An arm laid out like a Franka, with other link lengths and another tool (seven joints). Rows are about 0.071 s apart.
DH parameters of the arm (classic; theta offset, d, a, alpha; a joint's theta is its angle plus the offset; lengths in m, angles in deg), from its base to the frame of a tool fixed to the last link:
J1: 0 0.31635 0 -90
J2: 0 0 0 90
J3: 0 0.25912 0.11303 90
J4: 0 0 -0.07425 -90
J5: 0 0.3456 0 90
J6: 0 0 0.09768 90
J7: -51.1 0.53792 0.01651 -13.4
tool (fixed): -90 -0.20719 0 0
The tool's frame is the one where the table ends.
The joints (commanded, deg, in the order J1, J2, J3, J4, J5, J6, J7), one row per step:
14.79 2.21 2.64 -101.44 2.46 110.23 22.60
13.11 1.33 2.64 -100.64 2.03 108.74 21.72
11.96 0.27 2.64 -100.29 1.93 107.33 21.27
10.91 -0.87 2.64 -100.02 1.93 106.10 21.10
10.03 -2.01 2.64 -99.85 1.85 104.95 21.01
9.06 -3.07 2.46 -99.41 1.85 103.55 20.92
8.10 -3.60 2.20 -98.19 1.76 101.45 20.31
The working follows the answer.
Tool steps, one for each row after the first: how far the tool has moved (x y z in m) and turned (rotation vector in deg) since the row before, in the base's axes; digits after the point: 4 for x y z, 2 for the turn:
0.0039 -0.0195 0.0121 -0.46 -0.37 -0.65
-0.0007 -0.0131 0.0107 -0.18 -0.06 -0.64
-0.0009 -0.0114 0.0112 -0.02 -0.20 -0.84
-0.0018 -0.0101 0.0104 -0.10 -0.19 -0.74
-0.0015 -0.0122 0.0113 -0.02 -0.11 -1.02
-0.0025 -0.0134 0.0107 -0.22 0.29 -0.54

Tool pose at each row, in the base's axes (x y z in m, rotation vector in deg; rounded; the steps above come from the unrounded poses):
0.5577 0.2405 0.2401 63.62 151.28 1.37
0.5616 0.2210 0.2521 64.22 150.46 0.84
0.5608 0.2079 0.2628 64.97 149.99 0.50
0.5600 0.1965 0.2740 66.00 149.33 0.42
0.5582 0.1865 0.2844 66.88 148.71 0.24
0.5566 0.1743 0.2957 68.16 148.01 0.06
0.5541 0.1609 0.3064 68.86 147.87 -0.52

